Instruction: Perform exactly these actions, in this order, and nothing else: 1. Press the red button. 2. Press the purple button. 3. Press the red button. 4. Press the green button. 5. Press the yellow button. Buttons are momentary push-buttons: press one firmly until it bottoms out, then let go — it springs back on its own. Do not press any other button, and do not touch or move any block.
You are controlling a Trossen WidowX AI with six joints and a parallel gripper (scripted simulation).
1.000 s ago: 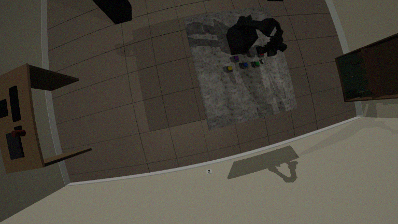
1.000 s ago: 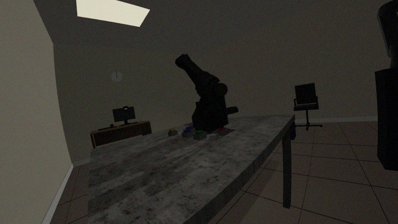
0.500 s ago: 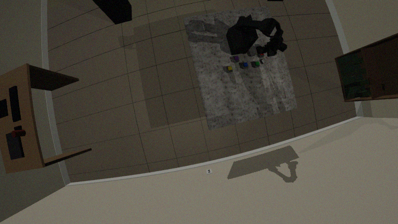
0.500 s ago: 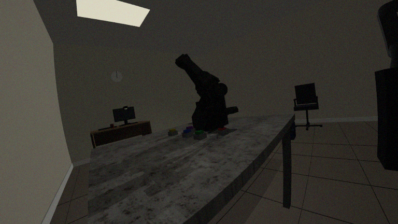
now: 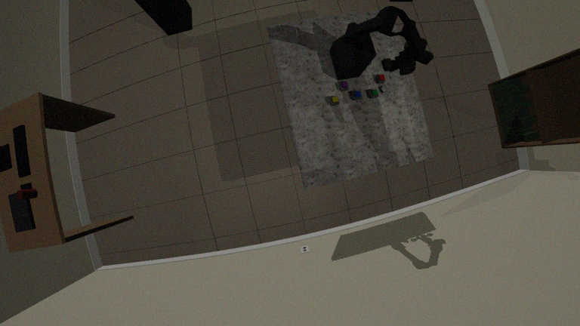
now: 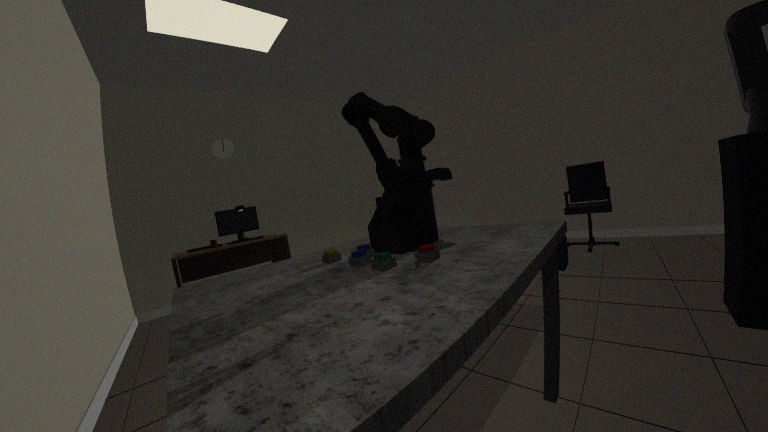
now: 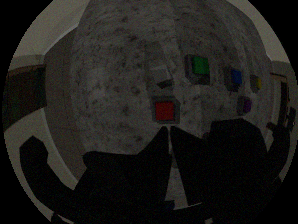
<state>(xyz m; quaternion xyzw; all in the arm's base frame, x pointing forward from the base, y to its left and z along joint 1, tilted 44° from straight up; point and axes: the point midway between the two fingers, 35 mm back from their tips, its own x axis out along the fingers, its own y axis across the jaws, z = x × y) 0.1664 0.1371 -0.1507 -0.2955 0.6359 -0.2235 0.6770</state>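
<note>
Now: gripper tip 2 cm short of the purple button, 26 cm to the left of it and 9 cm above it. The rest, counted from my gripper tip: green button: 9 cm ahead, 7 cm to the right, 9 cm below; then red button: 1 cm behind, 1 cm to the right, 9 cm below; then light grey block: 6 cm ahead, 12 cm below.
</note>
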